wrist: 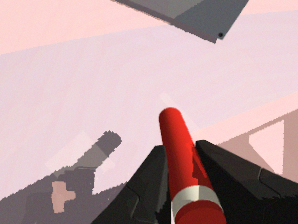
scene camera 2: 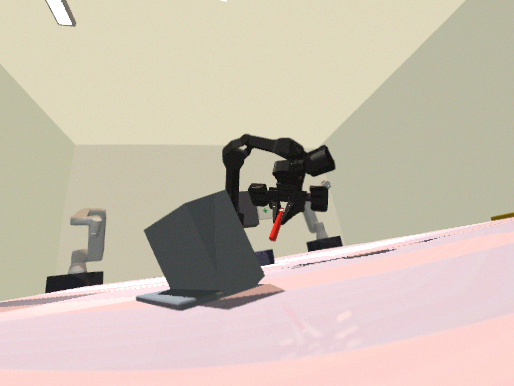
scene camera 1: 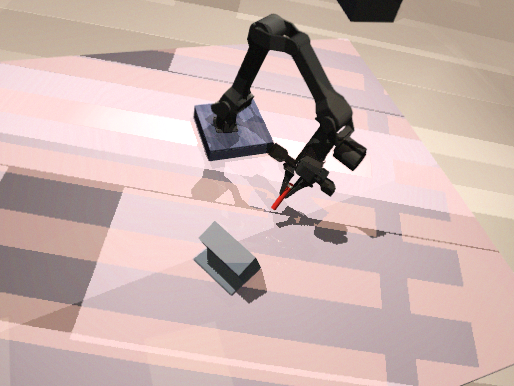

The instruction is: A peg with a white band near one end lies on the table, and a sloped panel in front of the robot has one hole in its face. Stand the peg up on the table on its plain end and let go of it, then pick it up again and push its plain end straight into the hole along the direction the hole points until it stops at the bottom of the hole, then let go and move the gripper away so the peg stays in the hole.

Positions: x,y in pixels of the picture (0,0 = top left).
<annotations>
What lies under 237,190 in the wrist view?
My gripper.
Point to a sloped panel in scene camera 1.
227,249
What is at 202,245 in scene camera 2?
A sloped panel.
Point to a thin flat foot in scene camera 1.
At 206,259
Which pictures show my gripper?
The wrist view, scene camera 2 and scene camera 1: all of them.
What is my gripper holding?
A peg.
</annotations>
